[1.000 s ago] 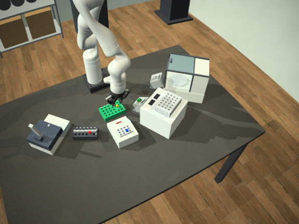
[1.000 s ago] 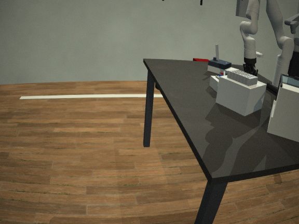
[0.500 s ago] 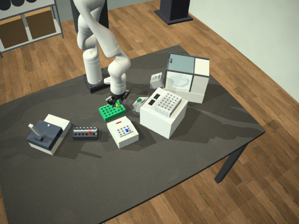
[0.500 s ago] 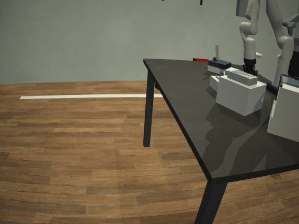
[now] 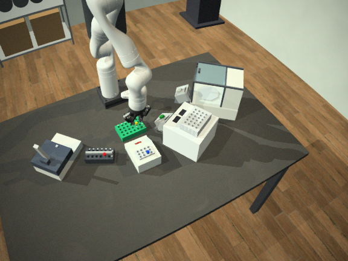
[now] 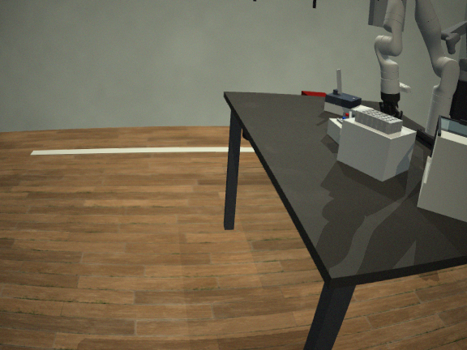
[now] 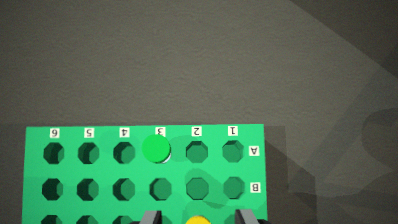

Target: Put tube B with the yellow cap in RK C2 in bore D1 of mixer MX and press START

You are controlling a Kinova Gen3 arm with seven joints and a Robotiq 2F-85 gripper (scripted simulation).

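Right now the green-capped tube is 40 mm below my hand, 40 mm behind it and 20 mm to the right of it. Also, from my hand: dry block (150 mm ahead, 40 mm below, 30 mm to the right); green start key (120 mm to the left, 30 mm ahead); green rack RK (60 mm below, 30 mm to the right, 10 mm behind).
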